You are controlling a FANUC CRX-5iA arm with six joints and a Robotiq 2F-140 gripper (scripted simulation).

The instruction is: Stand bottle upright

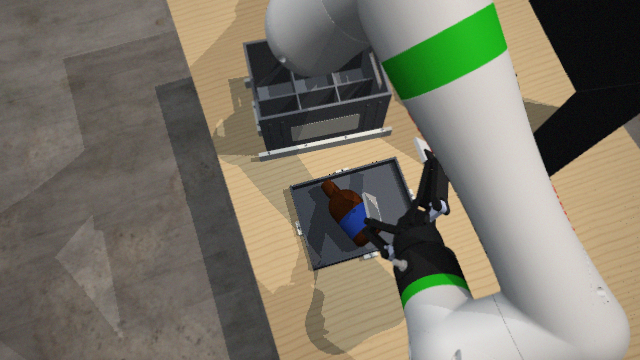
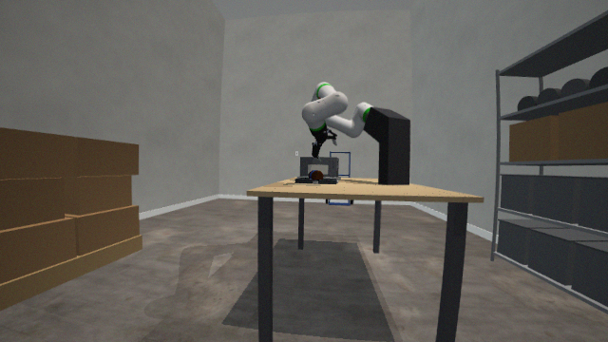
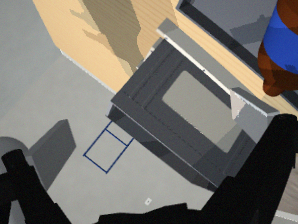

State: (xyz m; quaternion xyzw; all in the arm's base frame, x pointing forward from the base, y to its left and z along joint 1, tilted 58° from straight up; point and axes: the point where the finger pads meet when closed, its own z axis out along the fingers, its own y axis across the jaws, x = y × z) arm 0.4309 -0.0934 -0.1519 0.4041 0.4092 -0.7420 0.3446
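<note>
The bottle is 160 mm below my hand, 70 mm ahead of it and 30 mm to the right of it. Round my hand: dark grey crate (280 mm to the right, 120 mm below, 20 mm behind); then tray (190 mm below, 60 mm ahead, 20 mm to the right).
</note>
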